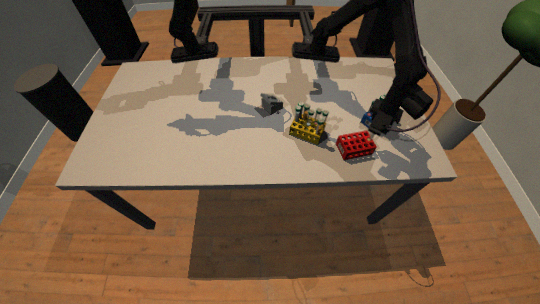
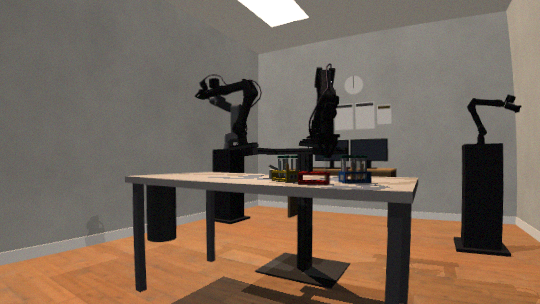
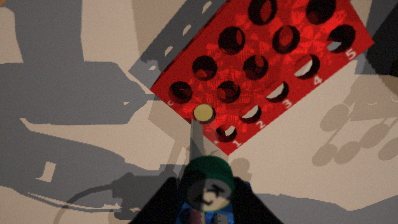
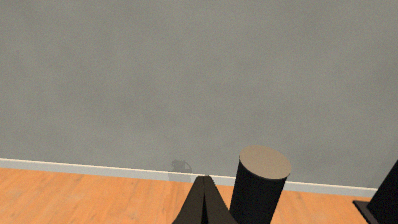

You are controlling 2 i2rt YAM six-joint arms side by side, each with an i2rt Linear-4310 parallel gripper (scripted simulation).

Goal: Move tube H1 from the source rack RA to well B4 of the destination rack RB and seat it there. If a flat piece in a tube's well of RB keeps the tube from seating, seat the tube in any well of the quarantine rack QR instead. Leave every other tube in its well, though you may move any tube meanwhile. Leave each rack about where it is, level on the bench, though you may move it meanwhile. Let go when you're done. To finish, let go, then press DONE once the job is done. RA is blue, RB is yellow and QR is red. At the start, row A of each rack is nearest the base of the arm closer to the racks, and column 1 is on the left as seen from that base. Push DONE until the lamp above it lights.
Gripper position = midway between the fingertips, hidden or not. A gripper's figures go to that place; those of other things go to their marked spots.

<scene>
The left gripper (image 3: 204, 186) is 10 cm from the lens. A red rack QR (image 3: 191, 79): 14 cm from the lens.
</scene>
